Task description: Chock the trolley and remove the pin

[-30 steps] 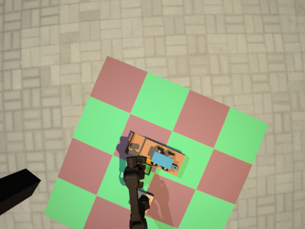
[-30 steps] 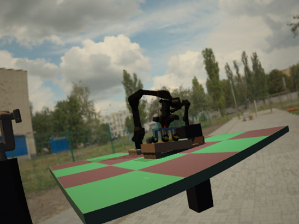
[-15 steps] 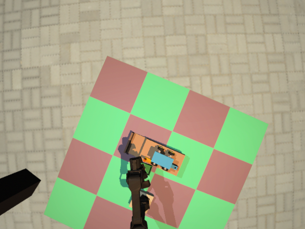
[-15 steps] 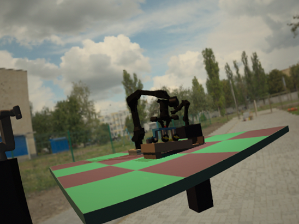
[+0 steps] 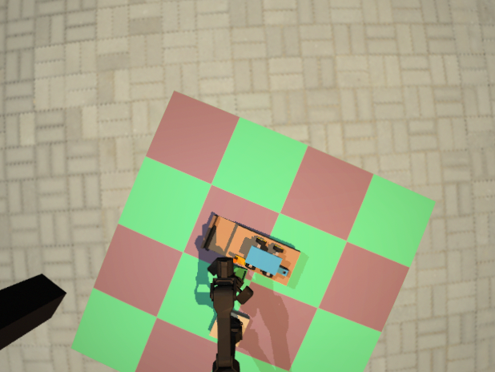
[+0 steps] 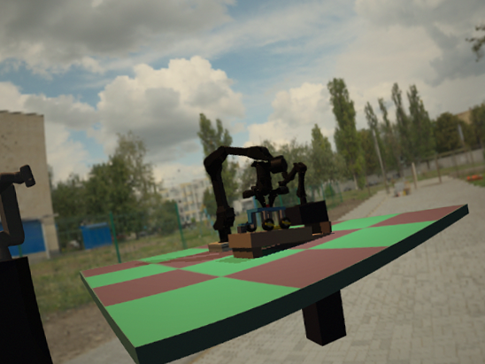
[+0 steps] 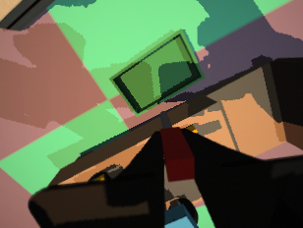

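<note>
Right now my gripper tip is 30 mm past the green tray and 140 mm above it. From my gripper tip the other things lie so: yellow chock: 50 mm ahead, 50 mm below; red-headed stop pin: right at my gripper tip; blue trolley: 120 mm ahead, 70 mm to the right, 20 mm below.
</note>
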